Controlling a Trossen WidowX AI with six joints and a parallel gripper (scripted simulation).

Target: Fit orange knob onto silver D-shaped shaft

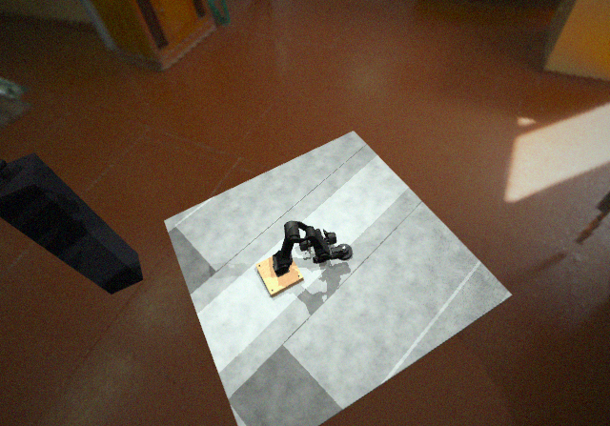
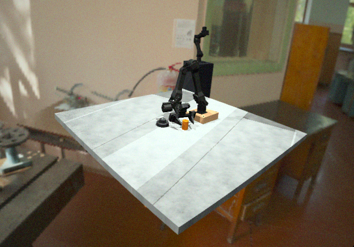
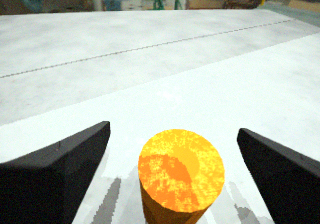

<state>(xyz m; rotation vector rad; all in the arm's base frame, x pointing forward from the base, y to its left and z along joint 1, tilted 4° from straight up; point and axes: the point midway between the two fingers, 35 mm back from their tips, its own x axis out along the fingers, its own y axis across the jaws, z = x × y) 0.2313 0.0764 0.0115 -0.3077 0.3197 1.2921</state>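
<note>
My gripper tip is now 3 cm to the left of the orange knob and 1 cm past it. Also, from my gripper tip: dark round pedestal: 16 cm to the right, 8 cm ahead, 2 cm below.
</note>
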